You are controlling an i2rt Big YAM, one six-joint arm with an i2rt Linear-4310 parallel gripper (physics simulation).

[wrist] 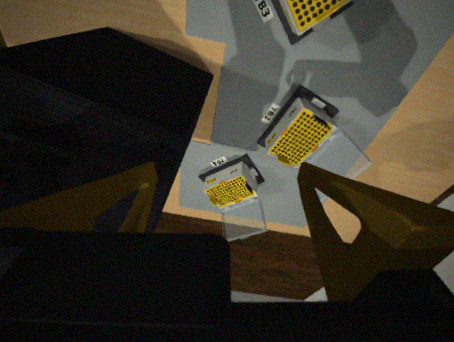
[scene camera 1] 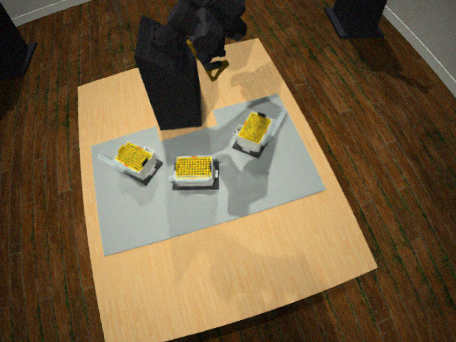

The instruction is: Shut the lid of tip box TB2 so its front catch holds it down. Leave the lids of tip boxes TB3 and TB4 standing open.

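Places are measured from the arm's base along level axes (x ahead, y right, z down), in millimetres.
Where they show: gripper, between the fingertips: (wrist: 227, 170) (scene camera 1: 206, 69); arm's base, origin of its link: (wrist: 24, 202) (scene camera 1: 165, 42).
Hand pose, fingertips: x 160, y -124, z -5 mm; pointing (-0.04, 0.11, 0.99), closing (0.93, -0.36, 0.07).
Things, the pixels of their top centre, and the offset from my fingertips. Level surfaces: height alone.
- Tip box TB2, centre of its top: (wrist: 301, 144) (scene camera 1: 193, 165) dx +172, dy +78, dz +247 mm
- Tip box TB3, centre of its top: (scene camera 1: 255, 124) dx +38, dy -145, dz +247 mm
- Tip box TB4, centre of its top: (wrist: 229, 197) (scene camera 1: 132, 154) dx +101, dy +287, dz +247 mm
- grey mat, height of its surface: dz +321 mm
- wooden table, height of its surface: dz +324 mm
Tip box TB2 (scene camera 1: 194, 168) (wrist: 301, 137), white with a yellow tip rack, is the middle box. Its clear lid (wrist: 345, 153) stands open on one long side in the wrist view; in the scene view it is hard to make out. Tip box TB3 (scene camera 1: 255, 128) (wrist: 318, 11) is at the right in the scene view, its lid (scene camera 1: 276, 123) standing open. Tip box TB4 (scene camera 1: 134, 157) (wrist: 230, 191) is at the left, its lid (scene camera 1: 106, 159) (wrist: 245, 220) open too. My gripper (scene camera 1: 204, 57) (wrist: 227, 170) is open and empty, high above the table by the arm's base, away from all three boxes.
The black arm base (scene camera 1: 172, 92) (wrist: 107, 90) stands at the table's back, behind TB2. The boxes stand on a grey mat (scene camera 1: 135, 220) (wrist: 240, 122) on the wooden table (scene camera 1: 240, 280). Dark pedestals (scene camera 1: 357, 17) stand on the floor beyond the table.
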